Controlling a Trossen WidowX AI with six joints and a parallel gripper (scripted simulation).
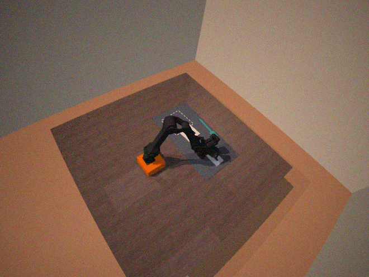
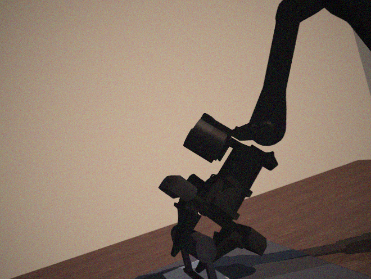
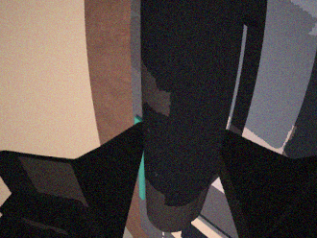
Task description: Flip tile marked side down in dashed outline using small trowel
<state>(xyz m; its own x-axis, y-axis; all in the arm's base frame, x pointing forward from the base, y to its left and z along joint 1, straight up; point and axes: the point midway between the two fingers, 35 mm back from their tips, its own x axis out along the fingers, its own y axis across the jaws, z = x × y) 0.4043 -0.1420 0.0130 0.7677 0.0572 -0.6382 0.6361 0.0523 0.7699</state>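
My gripper tip is 3 cm past the trowel and 1 cm above it. Also, from my gripper tip: slim teal tool 11 cm ahead, 14 cm to the left, 4 cm below; grey mat 3 cm behind, 16 cm to the left, 7 cm below; cream tile 5 cm behind, 20 cm to the left, 4 cm below.
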